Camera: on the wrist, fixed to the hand. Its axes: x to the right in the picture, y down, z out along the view.
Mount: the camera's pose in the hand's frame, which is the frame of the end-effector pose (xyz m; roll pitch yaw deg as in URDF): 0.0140 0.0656 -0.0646 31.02 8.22 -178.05
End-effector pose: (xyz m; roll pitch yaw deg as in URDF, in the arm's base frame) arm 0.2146 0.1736 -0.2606 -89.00 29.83 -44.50
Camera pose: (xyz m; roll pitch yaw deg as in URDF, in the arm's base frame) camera 0.1551 0.1431 -0.3254 114.96 -31.27 145.17
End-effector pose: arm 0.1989 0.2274 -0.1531 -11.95 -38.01 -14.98
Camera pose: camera 0.2684 0.2614 -0.2050 46.25 45.55 170.14
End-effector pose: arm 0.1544 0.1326 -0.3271 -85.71 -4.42 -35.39
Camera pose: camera 0.1357 0.0729 -0.3961 117.14 3.06 152.96
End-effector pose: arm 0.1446 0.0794 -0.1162 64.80 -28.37 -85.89
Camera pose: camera 0.2306 0.0884 -0.0815 -37.99 33.39 86.19
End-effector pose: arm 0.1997 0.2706 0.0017 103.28 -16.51 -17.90
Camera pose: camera 0.2059 0.3188 0.0811 -74.89 16.32 153.30
